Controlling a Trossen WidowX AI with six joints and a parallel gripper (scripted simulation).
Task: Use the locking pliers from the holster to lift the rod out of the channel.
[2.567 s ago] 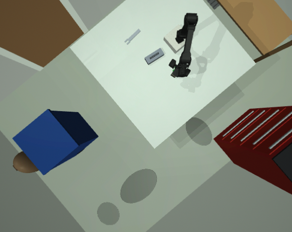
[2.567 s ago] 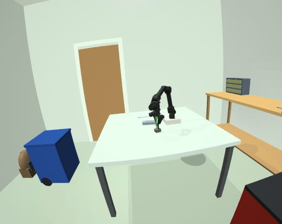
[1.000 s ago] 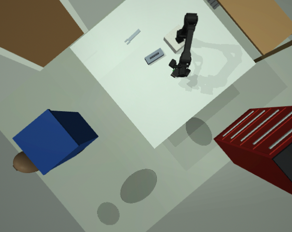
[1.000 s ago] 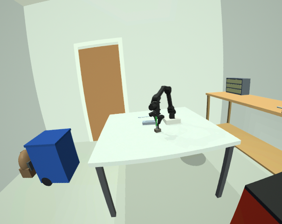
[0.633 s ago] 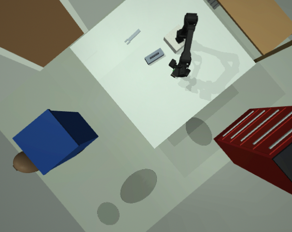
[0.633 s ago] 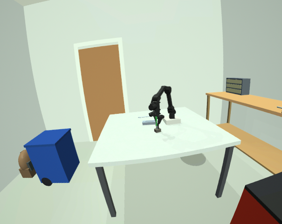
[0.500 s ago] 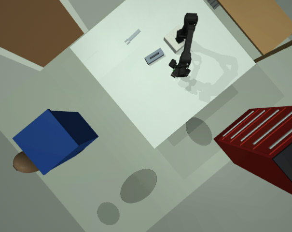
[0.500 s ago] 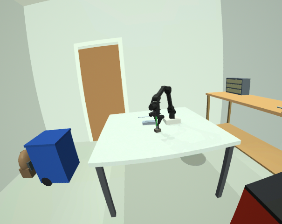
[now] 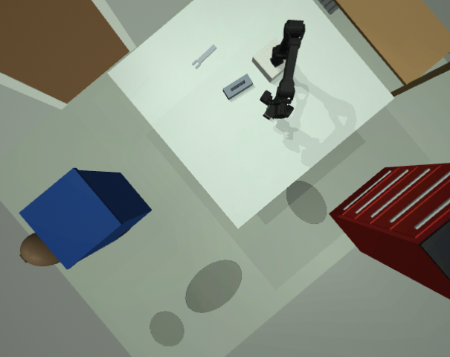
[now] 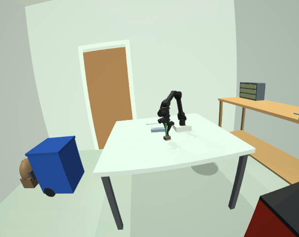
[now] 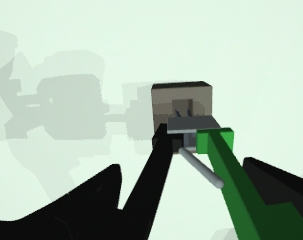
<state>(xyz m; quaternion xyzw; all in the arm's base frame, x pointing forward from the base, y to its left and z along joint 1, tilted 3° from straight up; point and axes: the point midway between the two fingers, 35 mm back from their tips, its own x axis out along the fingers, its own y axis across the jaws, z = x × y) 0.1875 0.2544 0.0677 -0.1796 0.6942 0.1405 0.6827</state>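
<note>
Right now my gripper tip is 250 mm to the left of the grey channel block, 90 mm short of it and 80 mm above it. Also, from my gripper tip: flat grey wrench-like tool (530 mm to the right, 190 mm ahead, 100 mm below); then brown holster (90 mm below, 10 mm to the right); then dark rod (250 mm to the right, 90 mm below, 90 mm ahead).
</note>
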